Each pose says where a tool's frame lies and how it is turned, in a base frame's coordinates. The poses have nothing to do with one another.
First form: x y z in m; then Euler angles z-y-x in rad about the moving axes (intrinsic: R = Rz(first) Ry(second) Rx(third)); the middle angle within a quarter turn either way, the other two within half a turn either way.
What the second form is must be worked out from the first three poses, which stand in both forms.
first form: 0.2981 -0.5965 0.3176 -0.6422 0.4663 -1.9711
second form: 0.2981 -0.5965 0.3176 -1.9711 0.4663 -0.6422
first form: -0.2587 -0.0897 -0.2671 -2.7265 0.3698 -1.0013
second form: -0.2587 -0.0897 -0.2671 -1.0013 0.3698 -2.7265
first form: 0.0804 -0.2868 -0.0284 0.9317 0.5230 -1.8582
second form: 0.0804 -0.2868 -0.0284 -1.8582 0.5230 0.9317
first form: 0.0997 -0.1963 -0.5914 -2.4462 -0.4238 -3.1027
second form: 0.0997 -0.1963 -0.5914 -3.1027 -0.4238 -2.4462
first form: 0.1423 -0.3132 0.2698 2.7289 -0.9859 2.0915
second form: 0.1423 -0.3132 0.2698 2.0915 -0.9859 2.7289
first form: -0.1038 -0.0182 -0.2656 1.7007 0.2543 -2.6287
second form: -0.1038 -0.0182 -0.2656 -2.6287 0.2543 1.7007
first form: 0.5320 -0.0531 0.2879 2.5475 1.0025 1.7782
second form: 0.5320 -0.0531 0.2879 1.7782 1.0025 2.5475
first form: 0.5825 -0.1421 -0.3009 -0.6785 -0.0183 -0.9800
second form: 0.5825 -0.1421 -0.3009 -0.9800 -0.0183 -0.6785
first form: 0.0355 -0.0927 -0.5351 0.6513 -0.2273 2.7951
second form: 0.0355 -0.0927 -0.5351 2.7951 -0.2273 0.6513
